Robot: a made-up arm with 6 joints.
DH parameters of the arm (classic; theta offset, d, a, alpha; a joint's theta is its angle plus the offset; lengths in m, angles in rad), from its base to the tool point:
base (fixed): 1.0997 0 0.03 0
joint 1: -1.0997 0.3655 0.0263 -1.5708
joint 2: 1.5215 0 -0.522 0
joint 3: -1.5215 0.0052 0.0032 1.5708
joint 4: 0 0.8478 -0.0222 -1.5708
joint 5: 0 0.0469 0.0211 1.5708
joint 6: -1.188 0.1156 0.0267 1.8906
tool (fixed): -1.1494 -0.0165 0 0
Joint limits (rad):
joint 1: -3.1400..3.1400
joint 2: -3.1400..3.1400
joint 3: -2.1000..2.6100
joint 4: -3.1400..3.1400
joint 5: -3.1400..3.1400
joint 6: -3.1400..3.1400
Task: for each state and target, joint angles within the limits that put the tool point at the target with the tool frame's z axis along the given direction. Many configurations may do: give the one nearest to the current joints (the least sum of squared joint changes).
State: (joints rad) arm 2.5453 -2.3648 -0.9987 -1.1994 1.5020 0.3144
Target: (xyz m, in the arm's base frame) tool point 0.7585 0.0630 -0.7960 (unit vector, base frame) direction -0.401 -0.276 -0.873
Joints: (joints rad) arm 3.1182 -2.4602 -0.2328 -0.8284 1.0587 -0.0072
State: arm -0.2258 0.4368 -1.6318 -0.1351 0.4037 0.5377
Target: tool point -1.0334 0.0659 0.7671 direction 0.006 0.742 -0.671
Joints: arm -0.0740 -0.2237 -1.5205 -0.9513 0.4870 -0.2759
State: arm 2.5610 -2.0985 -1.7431 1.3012 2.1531 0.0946
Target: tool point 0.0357 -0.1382 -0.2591 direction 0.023 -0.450 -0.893
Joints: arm 1.9343 -1.4761 -2.0869 1.5399 2.3156 0.5311
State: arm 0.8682 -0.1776 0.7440 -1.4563 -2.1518 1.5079
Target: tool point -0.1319 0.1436 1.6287 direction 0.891 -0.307 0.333
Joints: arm 1.5405 -0.3433 0.7834 -0.6790 -2.0953 1.2181
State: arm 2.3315 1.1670 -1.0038 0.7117 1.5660 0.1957
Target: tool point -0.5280 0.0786 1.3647 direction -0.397 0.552 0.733
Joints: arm 2.8759 1.1507 -1.1090 1.0131 1.8642 0.3693
